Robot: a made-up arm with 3 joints. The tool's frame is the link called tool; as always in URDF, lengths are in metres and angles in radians. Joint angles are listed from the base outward. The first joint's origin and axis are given. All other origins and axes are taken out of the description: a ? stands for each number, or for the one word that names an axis. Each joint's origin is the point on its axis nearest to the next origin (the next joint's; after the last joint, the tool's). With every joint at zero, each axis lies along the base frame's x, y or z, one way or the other. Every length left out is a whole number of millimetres.
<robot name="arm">
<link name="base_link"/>
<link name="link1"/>
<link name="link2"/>
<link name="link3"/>
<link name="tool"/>
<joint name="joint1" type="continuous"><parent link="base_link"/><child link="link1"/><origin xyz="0 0 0.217" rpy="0 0 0"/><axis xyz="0 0 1"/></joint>
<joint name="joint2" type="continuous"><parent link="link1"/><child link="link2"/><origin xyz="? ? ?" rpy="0 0 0"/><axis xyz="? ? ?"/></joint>
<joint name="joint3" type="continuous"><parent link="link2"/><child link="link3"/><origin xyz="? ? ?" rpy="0 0 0"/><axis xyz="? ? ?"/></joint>
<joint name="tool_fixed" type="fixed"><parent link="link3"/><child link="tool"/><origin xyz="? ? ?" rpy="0 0 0"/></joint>
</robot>
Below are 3 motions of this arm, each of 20 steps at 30 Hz.
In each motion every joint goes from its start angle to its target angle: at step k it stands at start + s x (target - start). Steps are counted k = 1, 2, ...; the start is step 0. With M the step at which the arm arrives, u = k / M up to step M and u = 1 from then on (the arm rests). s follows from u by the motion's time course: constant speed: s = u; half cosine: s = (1 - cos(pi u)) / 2; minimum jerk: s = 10 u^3 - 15 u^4 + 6 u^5.
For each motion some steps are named. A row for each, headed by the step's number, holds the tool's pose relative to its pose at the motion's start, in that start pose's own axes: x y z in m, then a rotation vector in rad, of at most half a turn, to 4 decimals.
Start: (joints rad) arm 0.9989 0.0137 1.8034
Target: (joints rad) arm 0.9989 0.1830 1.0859
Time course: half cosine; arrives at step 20
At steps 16, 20:
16: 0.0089 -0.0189 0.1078 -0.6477 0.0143 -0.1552
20: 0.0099 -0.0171 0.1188 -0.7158 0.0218 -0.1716

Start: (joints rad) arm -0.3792 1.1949 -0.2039
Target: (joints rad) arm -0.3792 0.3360 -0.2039
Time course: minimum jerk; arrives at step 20
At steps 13, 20:
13: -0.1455 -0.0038 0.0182 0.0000 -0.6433 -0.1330
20: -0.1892 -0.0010 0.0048 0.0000 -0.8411 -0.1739

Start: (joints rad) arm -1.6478 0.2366 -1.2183
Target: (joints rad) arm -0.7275 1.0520 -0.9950
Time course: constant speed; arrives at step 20
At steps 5, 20:
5: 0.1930 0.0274 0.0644 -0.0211 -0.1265 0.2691
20: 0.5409 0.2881 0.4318 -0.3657 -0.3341 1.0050

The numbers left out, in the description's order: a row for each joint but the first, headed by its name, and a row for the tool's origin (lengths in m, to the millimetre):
joint2: xyz 0.029 -0.481 0, axis 0 1 0
joint3: xyz 0.1 0 0.229, axis 1 0 0
tool: xyz 0 -0.153 -0.057

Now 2 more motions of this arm.
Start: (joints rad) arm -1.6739 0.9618 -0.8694
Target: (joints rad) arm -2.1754 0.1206 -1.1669
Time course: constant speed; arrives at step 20
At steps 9, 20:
9: -0.2106 0.0413 -0.0847 0.0265 -0.0924 -0.3995
20: -0.4674 0.2079 -0.1480 -0.0096 -0.0552 -0.9299

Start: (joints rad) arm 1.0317 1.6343 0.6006
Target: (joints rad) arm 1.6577 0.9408 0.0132
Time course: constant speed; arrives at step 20
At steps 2, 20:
2: -0.0096 0.0288 0.0391 -0.1213 -0.0593 0.0360
20: -0.1526 0.4011 0.2425 -1.1753 -0.6119 0.3897

